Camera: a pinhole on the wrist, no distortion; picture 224 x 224 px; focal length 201.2 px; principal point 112.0 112.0 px. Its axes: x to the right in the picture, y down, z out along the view. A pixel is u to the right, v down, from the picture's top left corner.
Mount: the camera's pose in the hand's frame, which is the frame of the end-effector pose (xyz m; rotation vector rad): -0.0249 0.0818 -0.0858 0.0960 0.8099 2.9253
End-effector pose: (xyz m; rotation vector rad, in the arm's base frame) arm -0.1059 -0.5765 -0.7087 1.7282 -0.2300 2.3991
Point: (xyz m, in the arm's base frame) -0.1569 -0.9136 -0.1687
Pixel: outside the picture
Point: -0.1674 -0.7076 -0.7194
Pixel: 67.1 49.5
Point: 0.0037 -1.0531 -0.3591
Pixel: 23.7 70.5
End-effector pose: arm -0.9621 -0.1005 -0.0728 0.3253 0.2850 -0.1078
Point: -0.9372 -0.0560 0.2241
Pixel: 148.5 198.3
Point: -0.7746 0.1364 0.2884
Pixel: 95.9 92.7
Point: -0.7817 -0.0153 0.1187
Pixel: 32.1 154.2
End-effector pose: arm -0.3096 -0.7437 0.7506 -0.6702 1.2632 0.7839
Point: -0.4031 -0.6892 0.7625
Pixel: 101.9 156.2
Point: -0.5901 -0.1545 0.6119
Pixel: 64.1 29.9
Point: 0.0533 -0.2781 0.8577
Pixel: outside the picture
